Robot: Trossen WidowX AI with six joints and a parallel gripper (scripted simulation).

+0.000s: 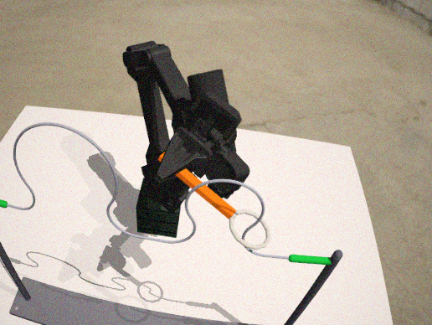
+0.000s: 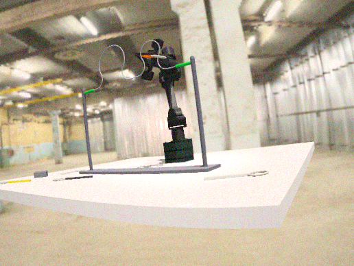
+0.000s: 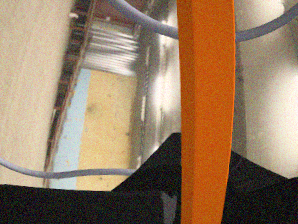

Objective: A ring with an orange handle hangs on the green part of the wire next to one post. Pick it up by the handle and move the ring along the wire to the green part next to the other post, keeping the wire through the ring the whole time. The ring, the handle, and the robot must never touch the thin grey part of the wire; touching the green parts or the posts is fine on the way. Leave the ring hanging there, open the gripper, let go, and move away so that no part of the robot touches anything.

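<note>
My gripper tip is 1 cm past the orange-handled ring, 8 cm to the right of it and 3 cm above it. Round my gripper tip: grey block 22 cm ahead, 54 cm to the right, 47 cm below; pale ring tool 16 cm ahead, 47 cm to the left, 48 cm below; yellow-handled ring tool 43 cm ahead, 47 cm to the right, 48 cm below.
</note>
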